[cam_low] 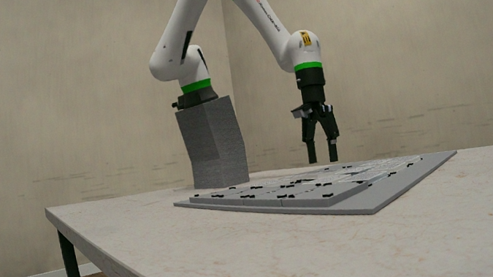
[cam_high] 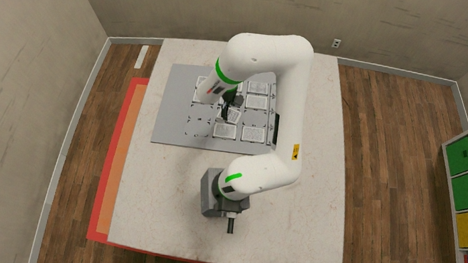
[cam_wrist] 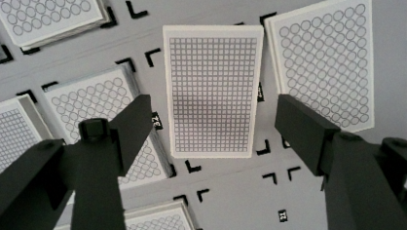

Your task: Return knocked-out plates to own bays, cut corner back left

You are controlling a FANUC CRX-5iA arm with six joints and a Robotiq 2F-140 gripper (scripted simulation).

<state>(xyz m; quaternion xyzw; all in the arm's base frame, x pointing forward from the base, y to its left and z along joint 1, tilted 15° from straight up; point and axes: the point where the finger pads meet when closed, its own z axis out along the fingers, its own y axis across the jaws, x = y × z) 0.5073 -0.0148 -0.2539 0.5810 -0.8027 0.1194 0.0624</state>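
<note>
Now: the sealed 384-well plate 6 cm below my hand.
</note>
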